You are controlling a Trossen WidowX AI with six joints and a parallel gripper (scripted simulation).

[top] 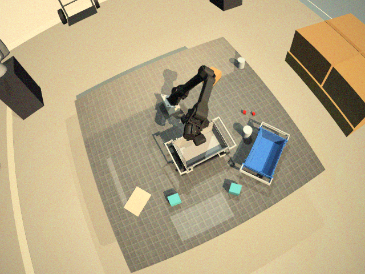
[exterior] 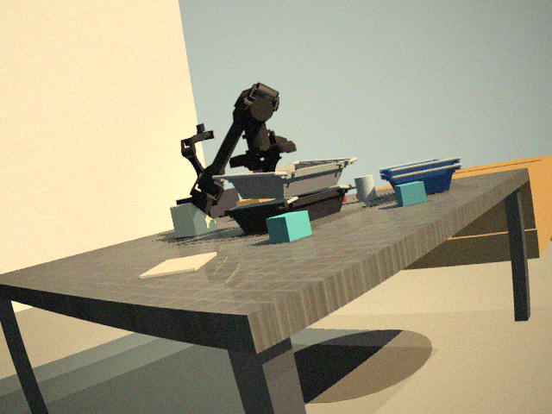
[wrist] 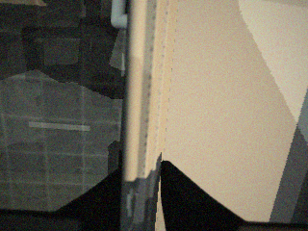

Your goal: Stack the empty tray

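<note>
The grey tray is 70 mm ahead of my gripper tip and 20 mm above it. Round my gripper tip: cream flat plate: 460 mm to the right, 130 mm ahead, 90 mm below.
</note>
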